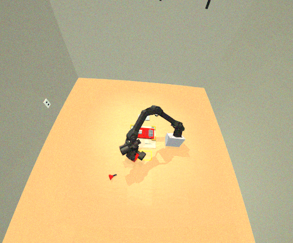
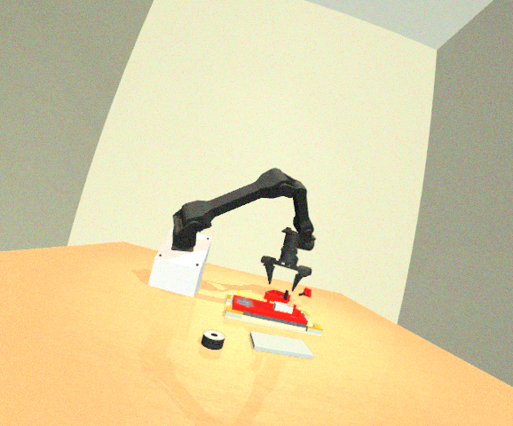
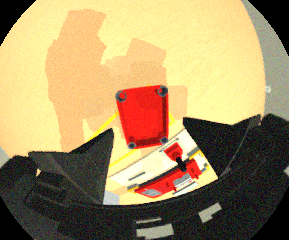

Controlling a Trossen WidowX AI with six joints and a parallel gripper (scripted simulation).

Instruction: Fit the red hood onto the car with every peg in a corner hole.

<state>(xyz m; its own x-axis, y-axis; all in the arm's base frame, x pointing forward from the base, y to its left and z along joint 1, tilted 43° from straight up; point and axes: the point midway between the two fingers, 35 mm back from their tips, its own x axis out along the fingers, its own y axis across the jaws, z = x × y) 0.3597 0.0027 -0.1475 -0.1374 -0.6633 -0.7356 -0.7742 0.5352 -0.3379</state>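
The red hood lies 4 cm below my gripper tip. Also, from my gripper tip: black wheel (26 cm behind, 44 cm to the right, 4 cm below); grey engine block (6 cm behind, 21 cm to the right, 2 cm below).
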